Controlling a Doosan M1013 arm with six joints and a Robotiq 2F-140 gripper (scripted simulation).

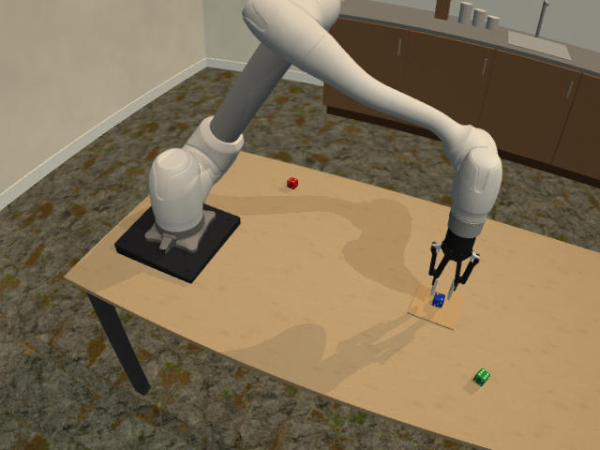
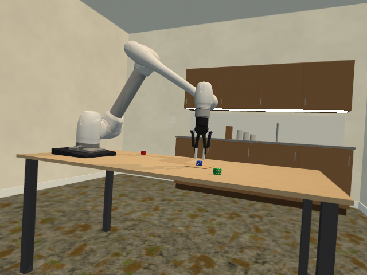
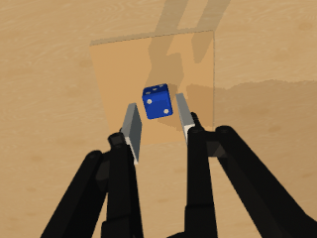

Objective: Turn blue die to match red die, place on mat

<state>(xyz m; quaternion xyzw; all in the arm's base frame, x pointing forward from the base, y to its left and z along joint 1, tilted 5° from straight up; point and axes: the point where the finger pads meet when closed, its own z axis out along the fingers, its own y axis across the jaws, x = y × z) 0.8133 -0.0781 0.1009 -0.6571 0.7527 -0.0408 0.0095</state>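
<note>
The blue die is 60 mm below my hand. Round my hand: green die (130 mm ahead, 230 mm to the right, 60 mm below); red die (540 mm behind, 430 mm to the left, 60 mm below); mat (70 mm below).
</note>
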